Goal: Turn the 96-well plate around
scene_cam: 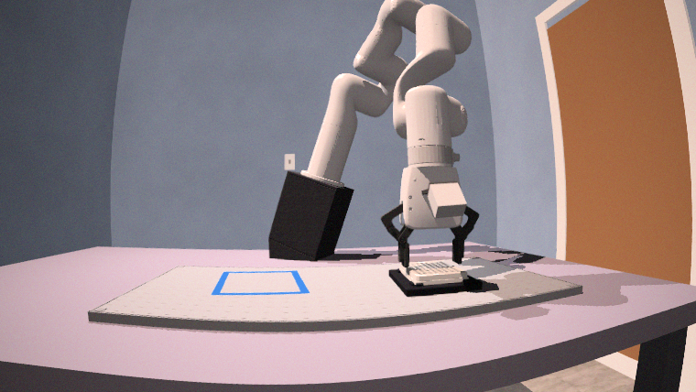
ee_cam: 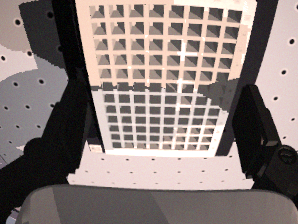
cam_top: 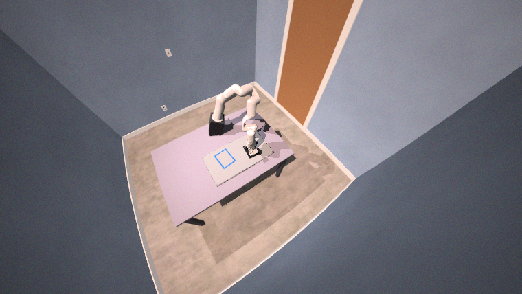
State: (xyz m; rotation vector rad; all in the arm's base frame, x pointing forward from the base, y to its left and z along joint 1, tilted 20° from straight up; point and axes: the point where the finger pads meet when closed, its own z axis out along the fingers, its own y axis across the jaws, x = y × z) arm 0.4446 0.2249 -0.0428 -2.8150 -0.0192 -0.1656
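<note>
My gripper is now 20 mm above the white 96-well plate. From my hand the other things lie so: black plate nest N1: 30 mm below.
</note>
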